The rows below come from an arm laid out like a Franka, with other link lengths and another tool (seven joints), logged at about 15 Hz.
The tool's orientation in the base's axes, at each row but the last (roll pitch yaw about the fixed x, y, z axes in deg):
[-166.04, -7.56, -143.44]
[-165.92, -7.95, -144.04]
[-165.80, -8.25, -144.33]
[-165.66, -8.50, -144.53]
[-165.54, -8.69, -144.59]
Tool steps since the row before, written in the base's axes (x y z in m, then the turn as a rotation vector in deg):
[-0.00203, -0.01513, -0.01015, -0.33, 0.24, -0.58]
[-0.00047, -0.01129, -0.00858, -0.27, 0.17, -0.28]
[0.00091, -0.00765, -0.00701, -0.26, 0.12, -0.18]
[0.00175, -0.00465, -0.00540, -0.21, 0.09, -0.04]
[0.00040, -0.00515, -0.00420, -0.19, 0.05, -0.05]
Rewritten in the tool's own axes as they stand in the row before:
[0.00922, -0.00786, 0.01376, 0.04, 0.52, 0.48]
[0.00576, -0.00629, 0.01134, 0.08, 0.36, 0.21]
[0.00268, -0.00471, 0.00890, 0.11, 0.29, 0.13]
[0.00046, -0.00328, 0.00655, 0.11, 0.20, 0.01]
[0.00199, -0.00315, 0.00552, 0.12, 0.16, 0.03]

